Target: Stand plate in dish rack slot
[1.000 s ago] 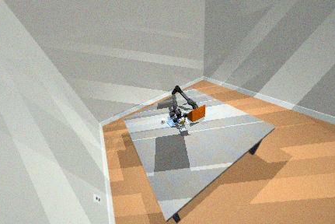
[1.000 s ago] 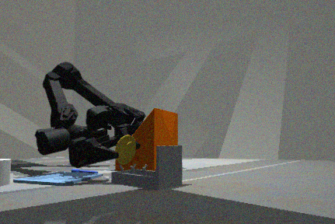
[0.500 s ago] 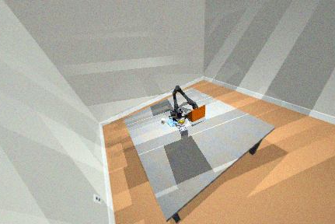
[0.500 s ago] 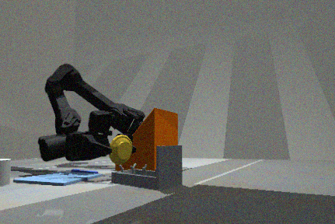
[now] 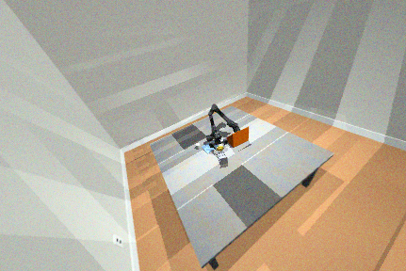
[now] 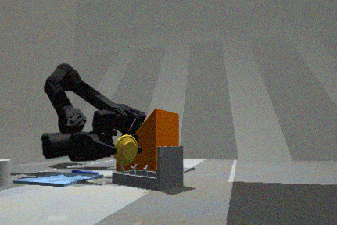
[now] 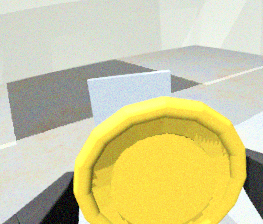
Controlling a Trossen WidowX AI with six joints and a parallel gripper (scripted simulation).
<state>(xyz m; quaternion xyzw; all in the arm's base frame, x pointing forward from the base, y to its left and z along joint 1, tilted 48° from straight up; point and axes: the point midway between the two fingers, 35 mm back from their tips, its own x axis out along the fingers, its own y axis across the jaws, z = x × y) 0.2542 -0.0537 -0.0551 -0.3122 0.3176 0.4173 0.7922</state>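
My gripper tip is now 2 cm short of the dish rack, 5 cm to the right of it and 4 cm above it. Also, from my gripper tip: blue mat: 1 cm ahead, 16 cm to the right, 7 cm below; yellow plate: 1 cm to the right.
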